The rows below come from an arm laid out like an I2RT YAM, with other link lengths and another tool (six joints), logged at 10 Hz.
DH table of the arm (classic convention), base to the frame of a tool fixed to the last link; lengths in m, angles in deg. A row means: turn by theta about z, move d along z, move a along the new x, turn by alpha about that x. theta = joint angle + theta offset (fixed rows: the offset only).
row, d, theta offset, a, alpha
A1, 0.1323, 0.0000, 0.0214, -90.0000
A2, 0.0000, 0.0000, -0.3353, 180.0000
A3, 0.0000, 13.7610, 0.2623, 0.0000
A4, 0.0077, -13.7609, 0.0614, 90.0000
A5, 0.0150, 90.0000, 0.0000, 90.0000
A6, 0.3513, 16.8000, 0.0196, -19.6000
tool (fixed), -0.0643, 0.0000, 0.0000, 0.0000
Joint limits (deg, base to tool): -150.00..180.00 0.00..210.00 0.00..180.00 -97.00..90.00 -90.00..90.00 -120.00..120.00
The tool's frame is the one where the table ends.
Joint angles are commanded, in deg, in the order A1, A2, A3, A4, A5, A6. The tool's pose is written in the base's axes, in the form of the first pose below.
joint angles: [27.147 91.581 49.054 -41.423 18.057 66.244]
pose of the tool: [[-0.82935, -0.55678, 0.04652], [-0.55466, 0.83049, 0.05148], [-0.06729, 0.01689, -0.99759]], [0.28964, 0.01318, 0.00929]
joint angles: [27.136 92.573 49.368 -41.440 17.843 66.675]
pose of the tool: [[-0.83386, -0.55080, 0.03614], [-0.54892, 0.83434, 0.05065], [-0.05806, 0.02240, -0.99806]], [0.28924, 0.01418, 0.00589]
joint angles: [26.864 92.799 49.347 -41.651 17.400 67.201]
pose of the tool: [[-0.84127, -0.53987, 0.02834], [-0.53793, 0.84117, 0.05542], [-0.05376, 0.03138, -0.99806]], [0.28648, 0.01389, 0.00394]
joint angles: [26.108 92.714 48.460 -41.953 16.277 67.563]
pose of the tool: [[-0.85181, -0.52383, 0.00493], [-0.52245, 0.85017, 0.06523], [-0.03836, 0.05299, -0.99786]], [0.27638, 0.01112, -0.00120]
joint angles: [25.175 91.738 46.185 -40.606 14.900 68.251]
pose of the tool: [[-0.86549, -0.50092, -0.00007], [-0.49893, 0.86204, 0.08917], [-0.04461, 0.07721, -0.99602]], [0.26584, 0.00909, -0.00857]
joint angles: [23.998 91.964 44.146 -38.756 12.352 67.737]
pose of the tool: [[-0.87107, -0.49048, -0.02569], [-0.48959, 0.86294, 0.12504], [-0.03916, 0.12149, -0.99182]], [0.25526, 0.01218, -0.02122]
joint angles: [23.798 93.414 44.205 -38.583 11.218 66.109]
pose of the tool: [[-0.85929, -0.50787, -0.06081], [-0.51129, 0.84955, 0.12975], [-0.01424, 0.14258, -0.98968]], [0.25171, 0.01524, -0.02803]
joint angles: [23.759 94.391 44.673 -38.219 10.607 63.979]
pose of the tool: [[-0.84035, -0.53642, -0.07791], [-0.54201, 0.82997, 0.13184], [-0.00606, 0.15302, -0.98820]], [0.25478, 0.01903, -0.03095]
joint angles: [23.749 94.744 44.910 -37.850 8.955 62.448]
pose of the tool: [[-0.82537, -0.55688, -0.09297], [-0.56449, 0.81084, 0.15455], [-0.01069, 0.18004, -0.98360]], [0.25534, 0.02768, -0.03365]
